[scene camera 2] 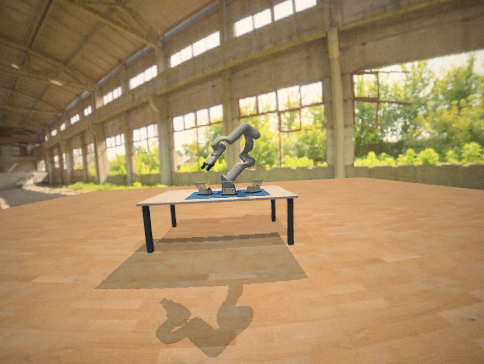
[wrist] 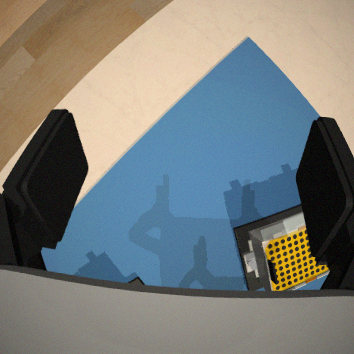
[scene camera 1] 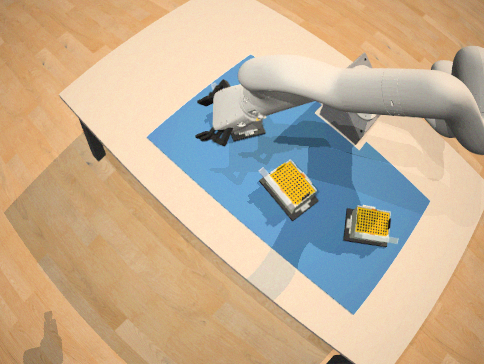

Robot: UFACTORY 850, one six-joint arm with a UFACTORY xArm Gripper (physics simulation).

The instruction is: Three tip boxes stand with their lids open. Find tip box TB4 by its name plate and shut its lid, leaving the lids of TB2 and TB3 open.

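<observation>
The middle box, TB4, has a yellow tip rack and stands on the blue mat. Its clear lid stands open along its left side in scene camera 1. Its plate is not legible; a dark corner of a box shows at the wrist view's bottom. TB3 stands at the right, lid open. TB2 is mostly hidden under the arm in scene camera 1; its lid is hard to make out. My gripper is open and empty, above the mat near TB2, away from TB4.
The blue mat lies on the pale table. The arm's base stands at the mat's back edge. The arm reaches over the back of the mat, and its shadows fall across the mat and boxes.
</observation>
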